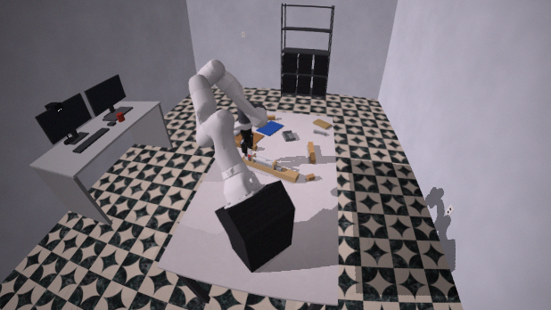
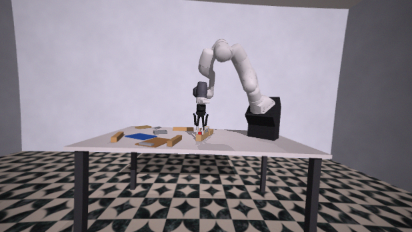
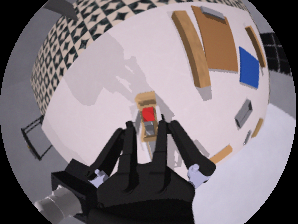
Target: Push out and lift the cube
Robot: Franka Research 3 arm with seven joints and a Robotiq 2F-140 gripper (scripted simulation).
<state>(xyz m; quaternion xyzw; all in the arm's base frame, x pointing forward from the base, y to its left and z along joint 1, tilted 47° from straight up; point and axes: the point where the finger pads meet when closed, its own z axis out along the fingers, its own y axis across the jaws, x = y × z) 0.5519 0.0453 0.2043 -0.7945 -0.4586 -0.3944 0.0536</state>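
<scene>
The red cube is 30 mm below my hand. The rest, counted from my hand: grey rod (70 mm behind, 200 mm to the right, 30 mm below); then small wooden block (100 mm behind, 440 mm to the right, 70 mm below); then wooden channel (40 mm behind, 120 mm to the right, 30 mm below).
</scene>
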